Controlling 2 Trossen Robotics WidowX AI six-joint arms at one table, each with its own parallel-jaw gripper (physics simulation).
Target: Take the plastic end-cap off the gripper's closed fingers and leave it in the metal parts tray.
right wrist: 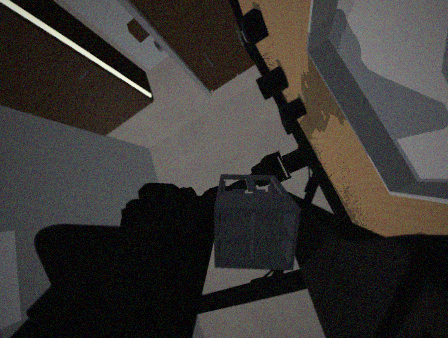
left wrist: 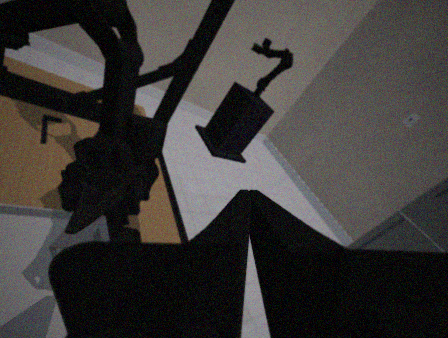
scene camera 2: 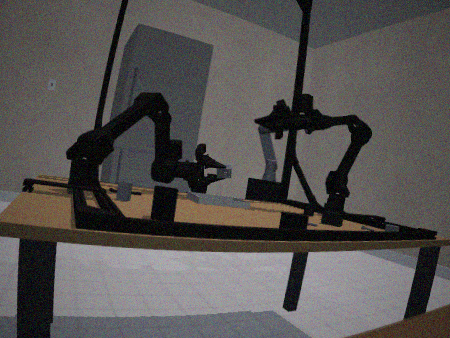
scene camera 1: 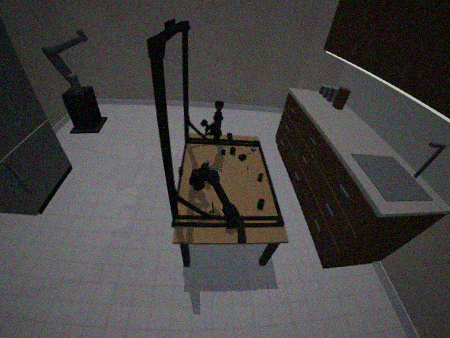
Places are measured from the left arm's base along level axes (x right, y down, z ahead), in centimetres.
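Pixels of known places: left gripper, fingertip midpoint: (left wrist: 248, 198) (scene camera 2: 254, 121) (scene camera 1: 204, 135); right gripper, fingertip midpoint: (right wrist: 249, 198) (scene camera 2: 226, 172) (scene camera 1: 207, 164); left arm's base, origin of the base link: (right wrist: 304, 156); right arm's base, origin of the base link: (scene camera 2: 80, 186) (scene camera 1: 231, 223).
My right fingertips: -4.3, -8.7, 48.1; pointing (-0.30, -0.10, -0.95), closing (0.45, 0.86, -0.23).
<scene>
For each thing: its top centre in the pictures, then the offset to it from my right fingertips, as dx, dy, dz.
- plastic end-cap, middle of its top: (right wrist: 210, 228) (left wrist: 90, 228) (scene camera 2: 225, 163) +0.7, -2.9, +0.6
- metal parts tray, middle of its top: (right wrist: 407, 41) (left wrist: 30, 265) (scene camera 2: 218, 197) -3.4, +8.5, +2.2
- grey block, middle of its top: (scene camera 2: 125, 182) -28.0, +6.1, +31.2
- black L-shaped key, middle of its top: (left wrist: 52, 128) (scene camera 1: 211, 206) -12.1, +9.8, +32.2
The plastic end-cap (scene camera 2: 227, 171) (left wrist: 80, 239) (right wrist: 255, 227) is a small grey box with openings in one side. My right gripper (scene camera 1: 206, 165) is shut on it and holds it level in the air, above the metal parts tray (scene camera 2: 217, 200) (left wrist: 25, 210) (right wrist: 350, 115). The tray is grey, shallow and low-walled and lies flat on the table. My left gripper (scene camera 1: 204, 123) (scene camera 2: 257, 120) (left wrist: 248, 198) is shut with its bare fingertips together. It hangs high, apart from the cap and to the right of it in scene camera 2. Scene camera 1 is too dark to tell the cap.
Dark blocks (scene camera 2: 164, 203) (scene camera 2: 293, 220) (scene camera 1: 260, 204) stand along one table edge. A grey block (scene camera 2: 124, 192) stands near the right arm's base. A black L-shaped key (left wrist: 47, 127) (scene camera 1: 212, 206) lies on the wooden table. A black frame (scene camera 1: 160, 100) rises beside the table.
</scene>
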